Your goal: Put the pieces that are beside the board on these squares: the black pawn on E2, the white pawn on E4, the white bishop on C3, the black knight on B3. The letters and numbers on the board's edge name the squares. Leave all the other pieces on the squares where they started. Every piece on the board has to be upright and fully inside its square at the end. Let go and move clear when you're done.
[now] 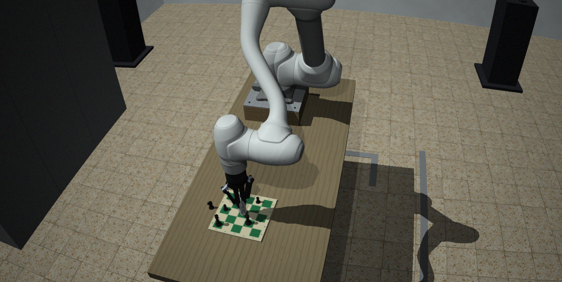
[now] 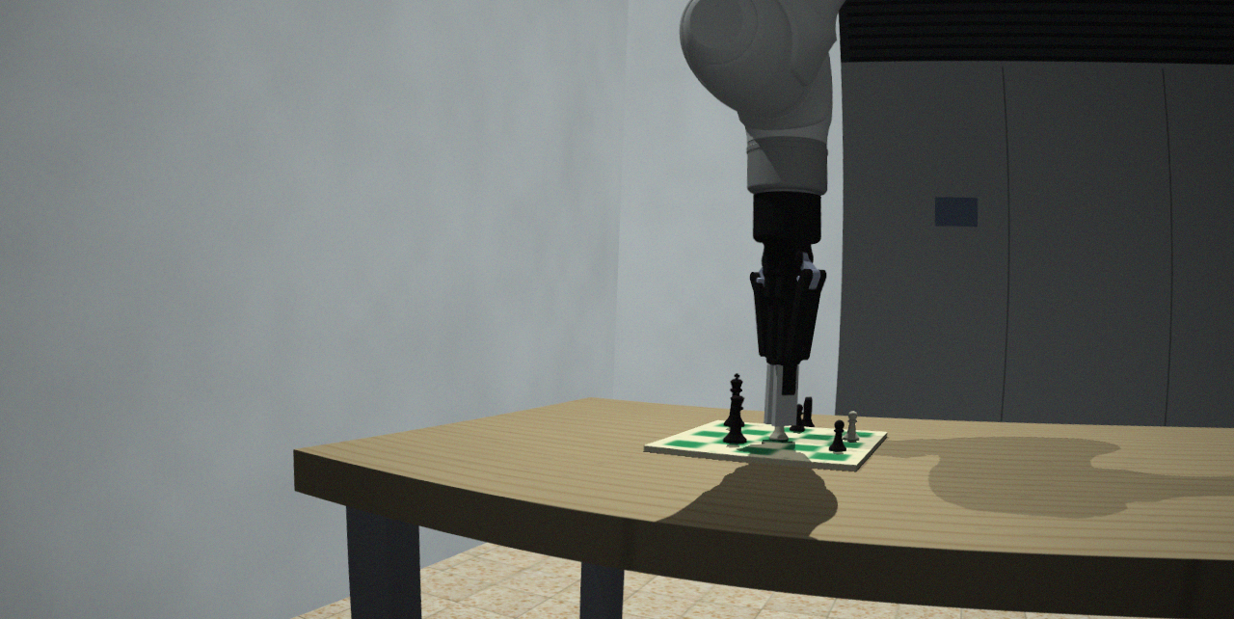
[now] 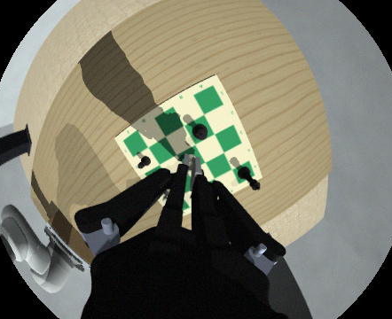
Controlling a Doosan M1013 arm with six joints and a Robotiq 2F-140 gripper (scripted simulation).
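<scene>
Now: hand 3 cm above the white bishop. The rest, counted from my hand: white pawn (8 cm behind, 3 cm to the right, 4 cm below); black knight (1 cm behind, 14 cm to the right, 4 cm below); green-and-cream chessboard (5 cm below).
</scene>
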